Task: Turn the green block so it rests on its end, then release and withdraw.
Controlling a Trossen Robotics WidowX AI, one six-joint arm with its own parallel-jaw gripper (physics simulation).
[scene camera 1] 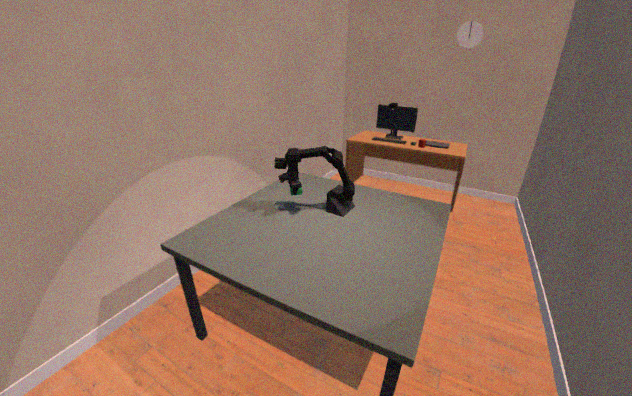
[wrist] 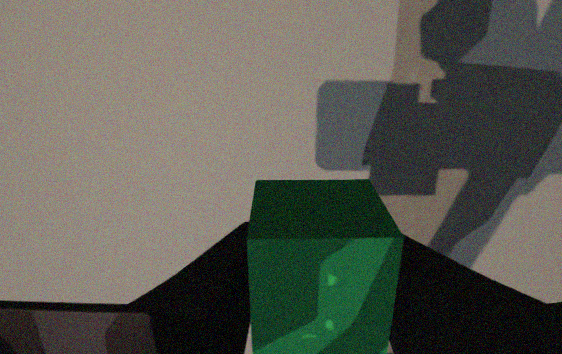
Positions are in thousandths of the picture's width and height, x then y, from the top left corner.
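Note:
You'd see the gripper (wrist: 554, 668) here, and there's a green block (wrist: 577, 725) as well.

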